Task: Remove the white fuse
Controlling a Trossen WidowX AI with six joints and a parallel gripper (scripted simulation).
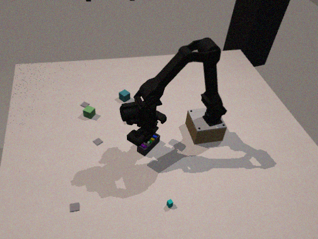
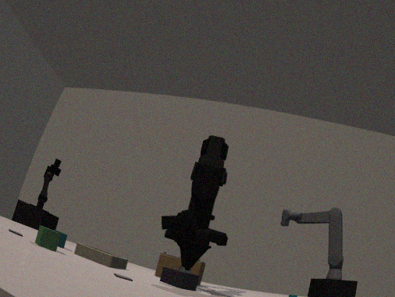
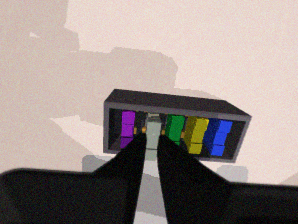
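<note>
The beige tray is 210 mm to the right of my gripper tip, 50 mm behind it and 40 mm below it. From my gripper tip the other things lie so: green cube (280 mm to the right, 170 mm ahead, 30 mm below); then white fuse (10 mm below).
</note>
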